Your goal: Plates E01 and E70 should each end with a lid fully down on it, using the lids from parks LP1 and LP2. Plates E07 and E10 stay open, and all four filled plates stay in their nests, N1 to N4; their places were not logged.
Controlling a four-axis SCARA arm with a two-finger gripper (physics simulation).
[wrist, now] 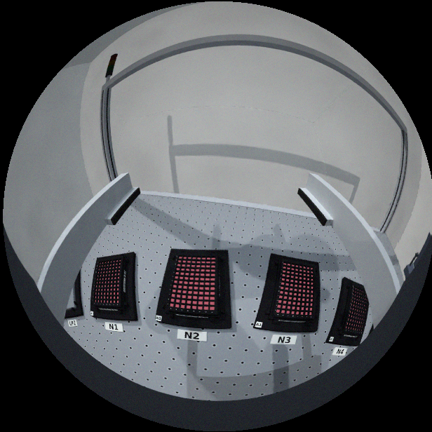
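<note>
My gripper (218, 176) is open, its two dark-padded fingers wide apart at left and right, with nothing between them. It hangs above the nest row. Four plates with pink wells sit in black nests: one plate (108, 282) in N1 (131, 307), one plate (193, 282) in N2 (226, 280), one plate (296, 289) in N3 (266, 290), and one plate (356, 307) in N4 at the right. The pink wells show on all four, and no lid can be made out on them. The plates' E numbers cannot be read. A lid park (74, 315) shows partly at the left edge, mostly hidden behind the left finger.
The nests stand on a grey perforated deck (240, 360) with name labels in front. A raised edge (220, 200) runs along the back of the deck. A grey frame (240, 40) arches behind it, with a signal light (112, 65) at its left. Shadows fall across the deck and wall.
</note>
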